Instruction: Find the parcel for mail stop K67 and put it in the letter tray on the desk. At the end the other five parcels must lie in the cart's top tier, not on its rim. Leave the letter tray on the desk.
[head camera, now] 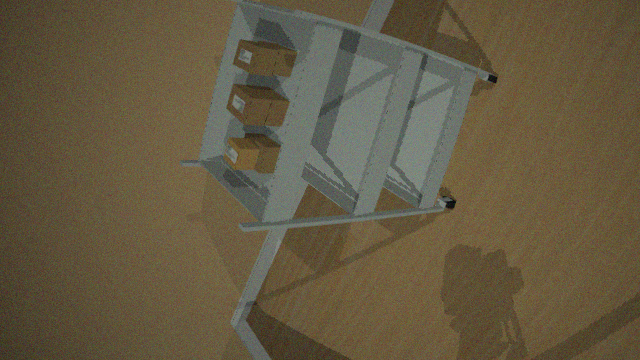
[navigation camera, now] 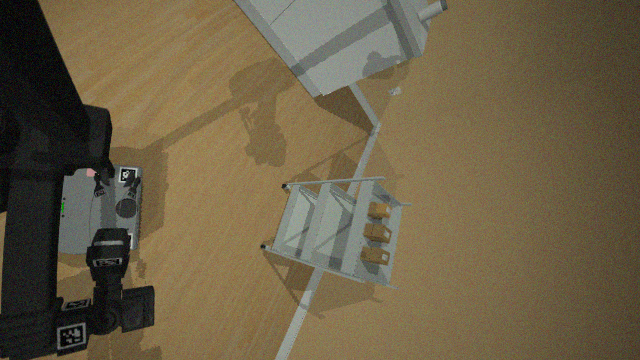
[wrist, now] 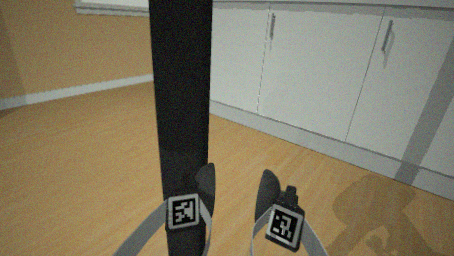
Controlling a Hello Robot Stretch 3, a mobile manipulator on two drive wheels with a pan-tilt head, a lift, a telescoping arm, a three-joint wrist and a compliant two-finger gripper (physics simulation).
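Places are measured from the robot's base along level axes (x ahead, y left, z up), in millimetres.
Pixels of known places: gripper, fingertip midpoint: [navigation camera: 119, 169]; robot's base, link origin: [navigation camera: 126, 206].
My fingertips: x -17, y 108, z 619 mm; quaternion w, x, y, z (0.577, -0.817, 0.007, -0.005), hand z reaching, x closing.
For each thing: its top centre in the pictures, then the offset to it from my fingertips. "spot": a spot on its surface instead.
- grey cart, surface spot: [head camera: 301, 120] [navigation camera: 358, 227] spot: dx +796, dy -170, dz +81 mm
- middle row, surface spot: [head camera: 248, 106] [navigation camera: 382, 233] spot: dx +893, dy -199, dz +144 mm
- lighter row, surface spot: [head camera: 243, 154] [navigation camera: 383, 210] spot: dx +923, dy -100, dz +132 mm
The grey cart [head camera: 301, 120] [navigation camera: 357, 227] appears sideways in the head and navigation views. Brown parcels stand in its top tier in three rows: one row [head camera: 252, 56] [navigation camera: 375, 255], a middle row [head camera: 248, 106] [navigation camera: 376, 233] and a lighter row [head camera: 243, 154] [navigation camera: 378, 210]. Each row looks like two boxes end to end, but I cannot tell for sure. White labels show on the outer faces, too small to read. My gripper [wrist: 237, 184] [navigation camera: 118, 184] is open and empty, over the robot's base and far from the cart. The desk and letter tray do not show.
A white cabinet [navigation camera: 340, 45] [wrist: 310, 70] stands near the cart, with floor between them. A white baseboard [head camera: 260, 270] [navigation camera: 300, 320] runs behind the cart. The robot's dark mast [wrist: 181, 90] [navigation camera: 30, 200] stands beside the gripper. The cart's lower tiers show no parcels.
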